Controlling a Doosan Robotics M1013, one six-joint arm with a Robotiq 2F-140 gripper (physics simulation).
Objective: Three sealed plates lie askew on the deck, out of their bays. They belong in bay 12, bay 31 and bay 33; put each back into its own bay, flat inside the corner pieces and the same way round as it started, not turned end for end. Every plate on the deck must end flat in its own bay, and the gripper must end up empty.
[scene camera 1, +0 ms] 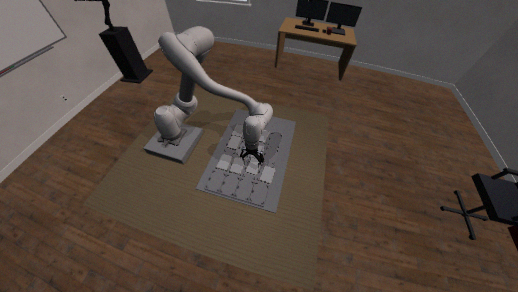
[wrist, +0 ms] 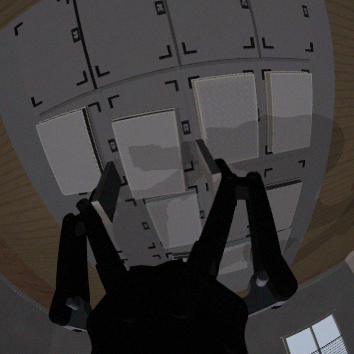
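Note:
My gripper is open and empty, its fingers on either side of and above a pale plate. This plate lies askew at the bay marked 33, shifted towards the gripper's side past its far corner pieces. A pale plate at the lower right of the wrist view lies off its corner pieces, in what looks like bay 12; the right finger linkage partly hides it. Another plate lies behind the gripper's fingertips. The plate of bay 31 cannot be told apart near the gripper body.
The grey deck bears more plates: one at the left of the wrist view, a textured one and a narrow-looking one to the right. The arm's pedestal stands beside the deck.

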